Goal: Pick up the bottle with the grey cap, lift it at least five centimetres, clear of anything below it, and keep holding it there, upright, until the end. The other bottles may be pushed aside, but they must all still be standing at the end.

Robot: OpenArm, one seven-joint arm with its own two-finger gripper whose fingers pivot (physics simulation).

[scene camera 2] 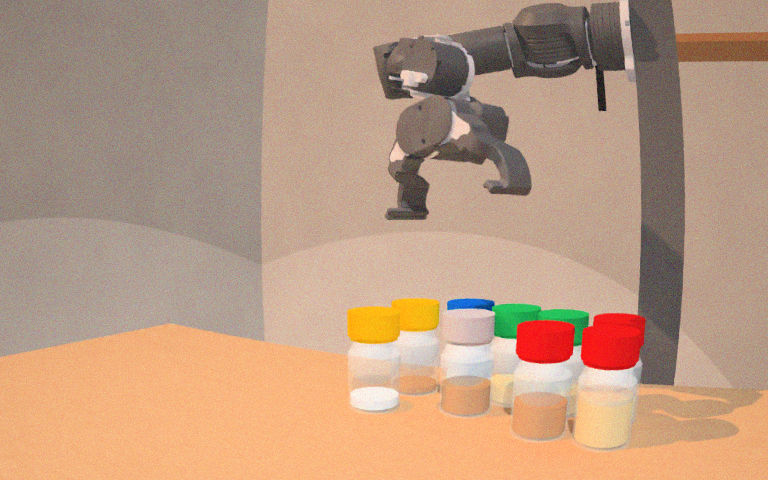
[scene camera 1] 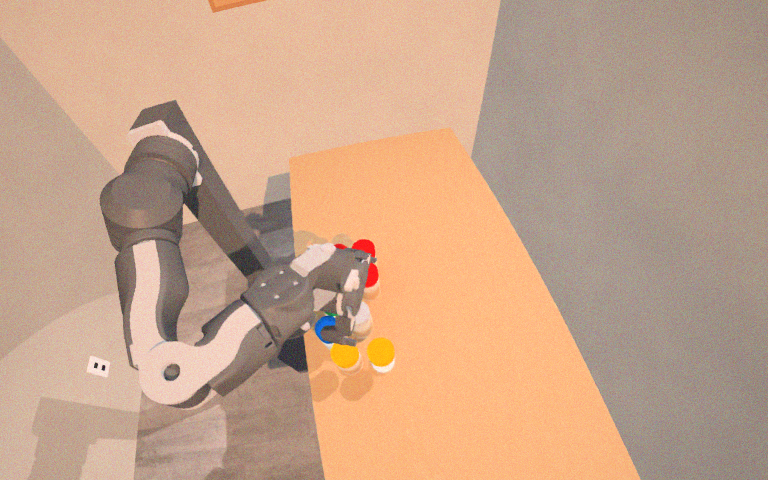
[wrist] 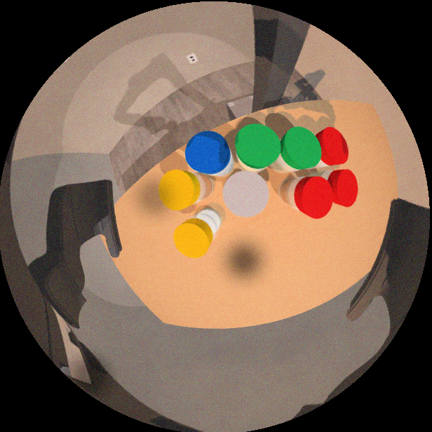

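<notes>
The grey-capped bottle stands upright on the table, its contents brown. In the first scene view a finger partly hides it. My gripper is open and empty, well above the bottle caps. In the wrist view the grey cap lies between the two widely spread fingers, a little above the line joining their tips.
Standing near it are a blue-capped bottle, yellow-capped bottles, green-capped bottles and red-capped bottles. The blue and nearer green caps are close behind the grey one.
</notes>
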